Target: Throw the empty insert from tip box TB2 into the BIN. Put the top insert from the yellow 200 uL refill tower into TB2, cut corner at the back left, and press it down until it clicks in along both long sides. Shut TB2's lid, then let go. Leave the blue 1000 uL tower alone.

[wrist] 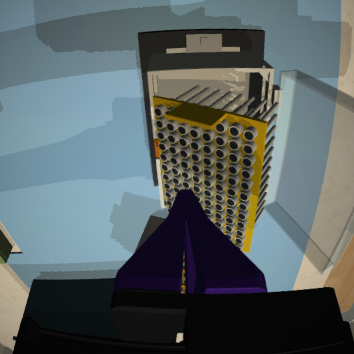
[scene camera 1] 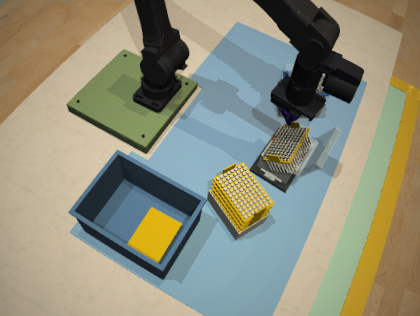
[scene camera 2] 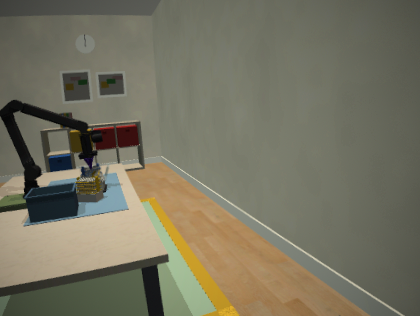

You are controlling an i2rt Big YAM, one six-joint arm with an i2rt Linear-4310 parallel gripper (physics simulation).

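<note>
My gripper is shut and empty, its tips over the near end of a yellow insert full of tips. The insert sits high and askew in TB2, with tip shafts showing above the box's far end and right side. Whether the fingers touch it is unclear. TB2's clear lid stands open. The yellow refill tower stands between TB2 and the BIN. A flat yellow insert lies in the BIN.
The blue tower stands beyond TB2, mostly hidden behind the arm. The arm's base stands on a green board behind the BIN. A blue mat lies under the boxes. The open lid reaches out towards the table's edge.
</note>
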